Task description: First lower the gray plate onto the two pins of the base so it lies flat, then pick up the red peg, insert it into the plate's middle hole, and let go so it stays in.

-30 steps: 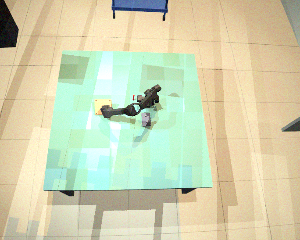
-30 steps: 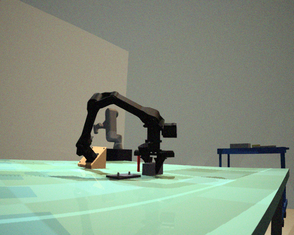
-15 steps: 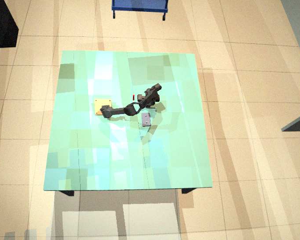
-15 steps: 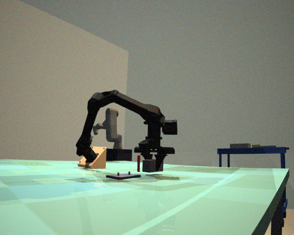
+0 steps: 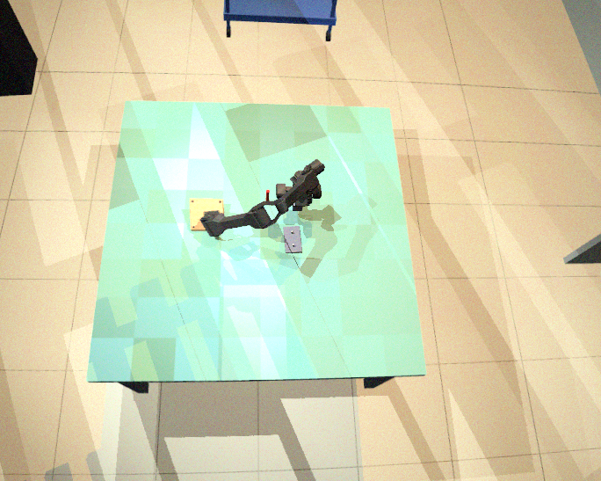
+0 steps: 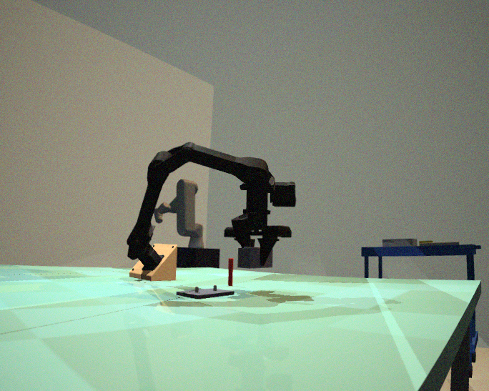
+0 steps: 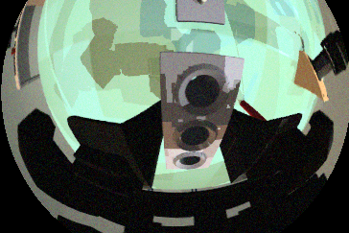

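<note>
Now: gripper tip 30 mm past the base, 150 mm to the left of it and 60 mm above it. From my gripper tip the other things lie so: red peg (120 mm behind, 50 mm to the left, 30 mm below); then gray plate (30 mm above).
</note>
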